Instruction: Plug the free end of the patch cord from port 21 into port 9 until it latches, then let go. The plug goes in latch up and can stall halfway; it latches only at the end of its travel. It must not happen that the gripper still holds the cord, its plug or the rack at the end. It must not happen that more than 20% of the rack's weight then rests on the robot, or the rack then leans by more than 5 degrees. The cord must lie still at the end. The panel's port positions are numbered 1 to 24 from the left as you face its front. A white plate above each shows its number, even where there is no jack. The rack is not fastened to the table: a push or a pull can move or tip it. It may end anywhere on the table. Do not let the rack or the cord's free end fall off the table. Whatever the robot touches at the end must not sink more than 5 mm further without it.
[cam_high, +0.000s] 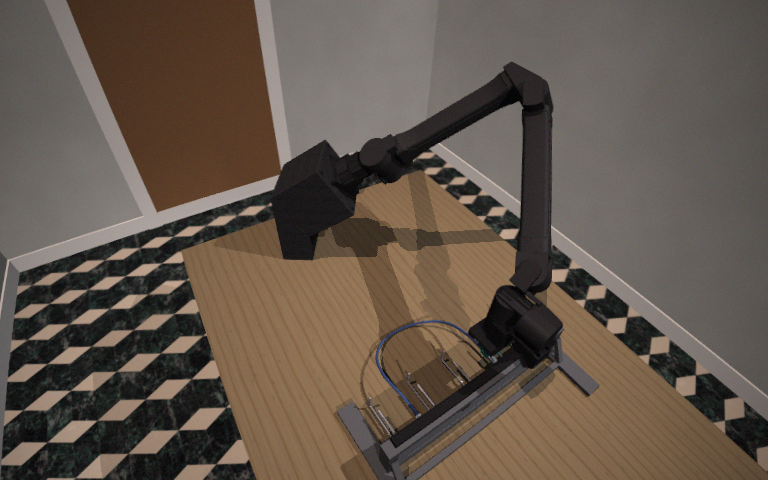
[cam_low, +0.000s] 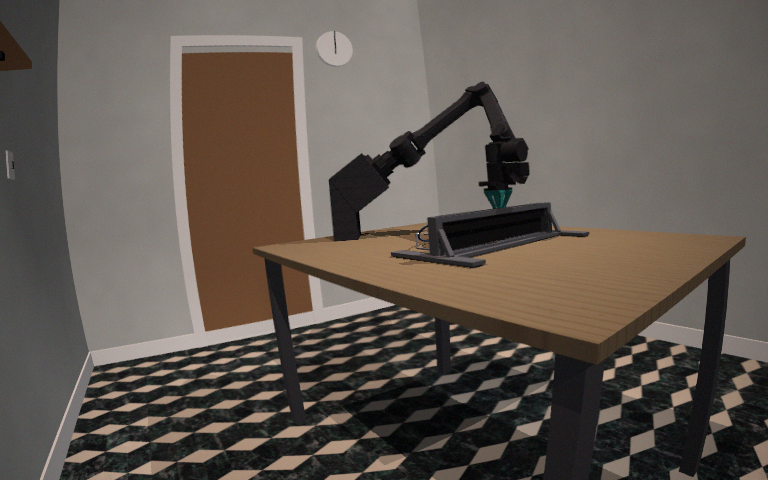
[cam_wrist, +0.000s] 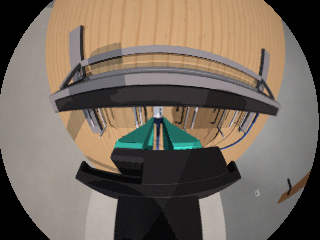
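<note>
Now: hand 20 mm short of the plug and 10 mm to the right of it.
</note>
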